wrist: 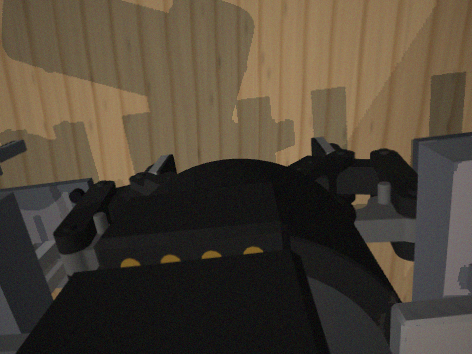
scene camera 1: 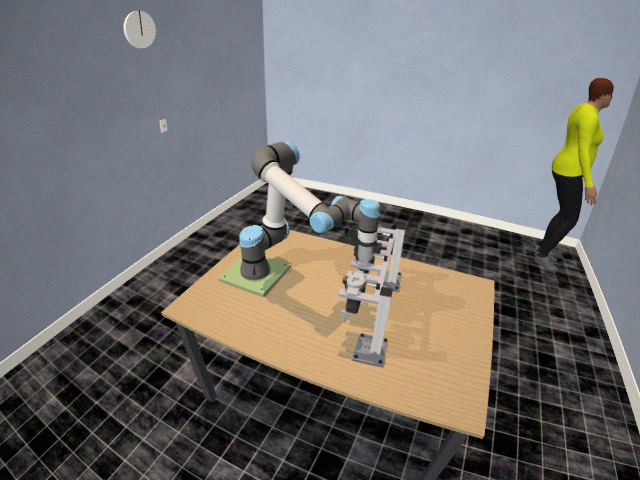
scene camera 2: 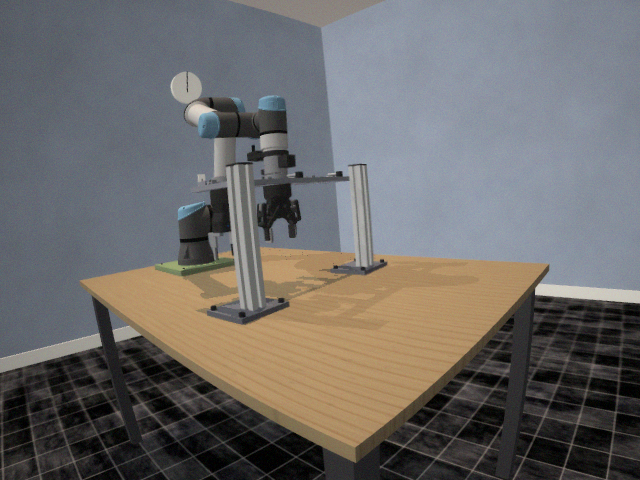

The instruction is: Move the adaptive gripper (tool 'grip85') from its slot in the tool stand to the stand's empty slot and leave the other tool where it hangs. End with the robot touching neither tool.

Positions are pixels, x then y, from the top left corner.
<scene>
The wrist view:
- adaptive gripper: 228,207
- tool stand: 434,158
</scene>
